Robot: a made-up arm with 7 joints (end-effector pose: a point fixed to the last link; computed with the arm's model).
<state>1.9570 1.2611 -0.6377 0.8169 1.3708 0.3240 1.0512</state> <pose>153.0 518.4 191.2 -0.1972 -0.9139 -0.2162 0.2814</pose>
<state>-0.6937 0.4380 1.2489 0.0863 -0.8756 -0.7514 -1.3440</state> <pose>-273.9 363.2 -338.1 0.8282 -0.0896 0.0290 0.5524</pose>
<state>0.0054 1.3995 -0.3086 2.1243 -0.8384 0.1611 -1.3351</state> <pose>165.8 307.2 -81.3 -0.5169 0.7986 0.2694 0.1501</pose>
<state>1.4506 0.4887 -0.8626 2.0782 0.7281 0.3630 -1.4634</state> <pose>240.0 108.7 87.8 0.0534 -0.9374 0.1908 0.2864</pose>
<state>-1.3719 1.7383 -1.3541 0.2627 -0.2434 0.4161 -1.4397</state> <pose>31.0 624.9 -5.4 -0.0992 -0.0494 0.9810 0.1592</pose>
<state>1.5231 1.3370 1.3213 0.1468 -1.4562 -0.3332 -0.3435</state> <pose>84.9 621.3 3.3 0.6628 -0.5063 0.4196 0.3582</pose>
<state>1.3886 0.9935 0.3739 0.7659 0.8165 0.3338 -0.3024</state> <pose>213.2 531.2 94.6 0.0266 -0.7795 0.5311 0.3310</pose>
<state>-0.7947 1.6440 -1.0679 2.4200 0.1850 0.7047 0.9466</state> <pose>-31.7 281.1 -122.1 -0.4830 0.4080 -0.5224 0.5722</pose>
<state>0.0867 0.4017 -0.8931 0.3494 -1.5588 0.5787 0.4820</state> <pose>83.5 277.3 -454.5 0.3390 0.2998 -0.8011 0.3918</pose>
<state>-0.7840 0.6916 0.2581 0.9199 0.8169 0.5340 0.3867</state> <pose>-92.5 433.5 -314.9 -0.0048 -0.0232 0.2671 0.9634</pose>
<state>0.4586 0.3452 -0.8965 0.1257 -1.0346 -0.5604 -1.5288</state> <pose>220.3 287.1 -410.2 0.4076 -0.7166 -0.4536 0.3384</pose>
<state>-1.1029 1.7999 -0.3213 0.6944 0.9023 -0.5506 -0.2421</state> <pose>109.6 580.6 -83.4 0.4512 -0.2299 -0.4396 0.7418</pose>
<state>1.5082 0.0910 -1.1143 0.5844 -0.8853 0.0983 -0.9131</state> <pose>464.6 81.8 20.6 -0.6254 0.7253 0.2840 0.0471</pose>
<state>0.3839 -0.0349 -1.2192 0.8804 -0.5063 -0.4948 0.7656</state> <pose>203.6 -21.0 -359.4 -0.3148 -0.3260 -0.8539 0.2561</pose>
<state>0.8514 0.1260 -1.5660 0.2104 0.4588 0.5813 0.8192</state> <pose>365.7 159.6 -320.1 -0.0424 0.0416 -0.4394 0.8963</pose>
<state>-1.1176 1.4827 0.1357 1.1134 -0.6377 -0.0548 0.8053</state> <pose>71.9 516.8 -166.7 0.0881 0.3576 -0.7100 0.6002</pose>
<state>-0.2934 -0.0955 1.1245 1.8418 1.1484 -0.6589 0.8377</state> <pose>10.0 295.5 -260.3 0.1832 -0.9489 0.1588 0.2019</pose>
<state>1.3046 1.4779 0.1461 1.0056 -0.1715 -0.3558 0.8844</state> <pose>56.0 535.9 161.4 0.5920 -0.6089 -0.2851 0.4444</pose>
